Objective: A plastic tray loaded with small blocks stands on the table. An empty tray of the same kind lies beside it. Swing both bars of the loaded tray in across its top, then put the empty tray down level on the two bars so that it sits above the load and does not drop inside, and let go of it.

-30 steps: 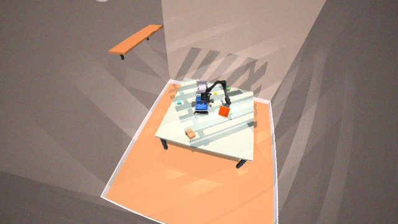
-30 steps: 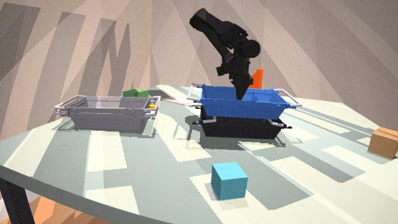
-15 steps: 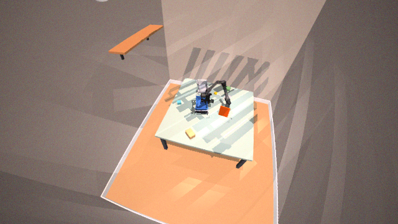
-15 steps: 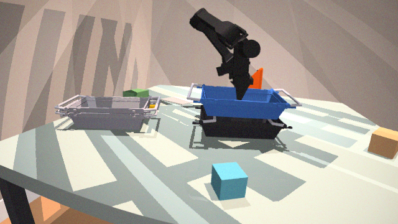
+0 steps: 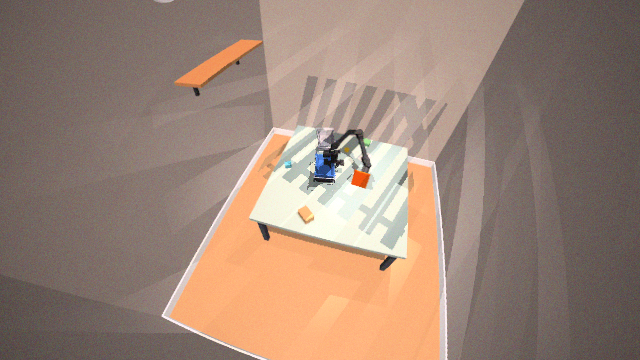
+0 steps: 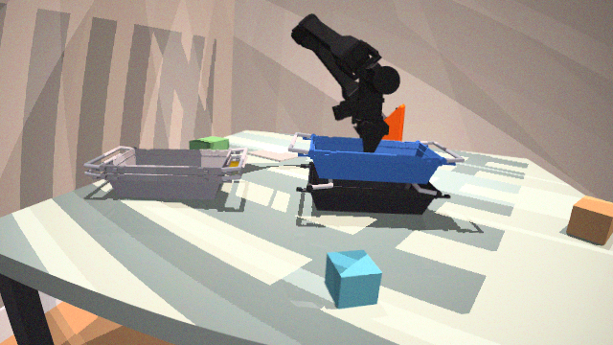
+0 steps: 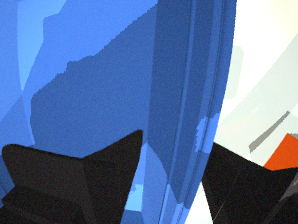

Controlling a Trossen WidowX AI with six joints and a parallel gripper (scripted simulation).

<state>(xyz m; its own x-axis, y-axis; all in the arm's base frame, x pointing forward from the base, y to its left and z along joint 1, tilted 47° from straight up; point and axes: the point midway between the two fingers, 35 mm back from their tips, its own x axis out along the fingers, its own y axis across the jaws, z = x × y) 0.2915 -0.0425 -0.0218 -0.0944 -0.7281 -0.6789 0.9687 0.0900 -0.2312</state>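
Now: the blue tray 70 mm ahead of my gripper tip, 20 mm to the left of it and 30 mm above it. Round my gripper tip: orange block: 100 mm ahead, 520 mm to the left, 50 mm below; green block: 240 mm behind, 550 mm to the right, 60 mm below; cyan cube: 430 mm ahead, 40 mm to the left, 60 mm below.
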